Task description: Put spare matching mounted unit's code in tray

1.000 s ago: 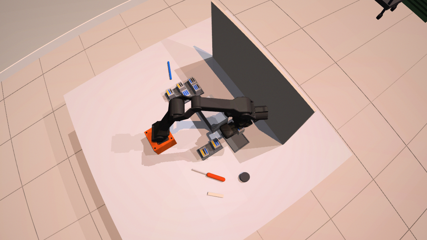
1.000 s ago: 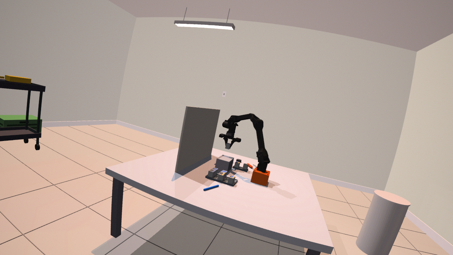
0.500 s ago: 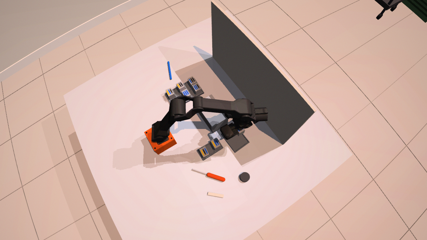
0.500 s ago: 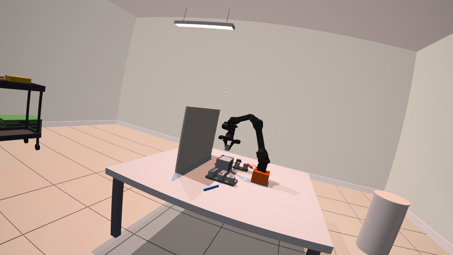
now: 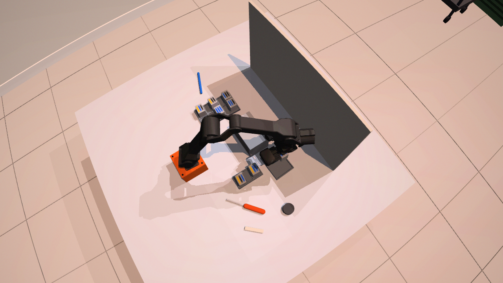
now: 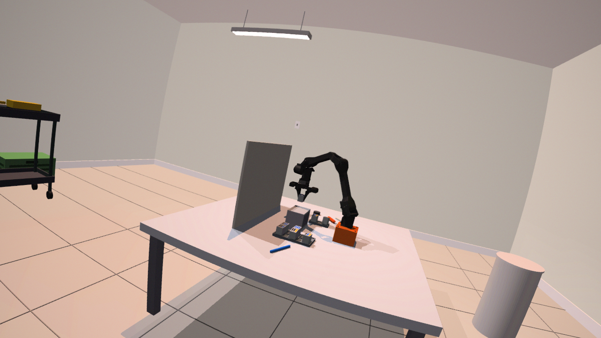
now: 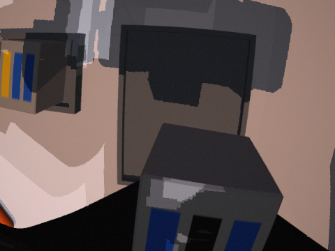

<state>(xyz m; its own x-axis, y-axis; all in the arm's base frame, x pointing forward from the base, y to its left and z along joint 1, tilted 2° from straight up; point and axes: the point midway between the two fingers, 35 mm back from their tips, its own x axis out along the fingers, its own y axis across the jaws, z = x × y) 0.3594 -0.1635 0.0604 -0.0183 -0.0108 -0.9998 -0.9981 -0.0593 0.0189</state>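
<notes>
Now: gripper tip 12 cm above the dark flat tray and 1 cm past it. From my gripper tip the other things lie so: grey mounted unit 18 cm to the left, 7 cm below, 6 cm behind; black puck 20 cm to the right, 11 cm below, 7 cm behind; grey spare block 2 cm above.
</notes>
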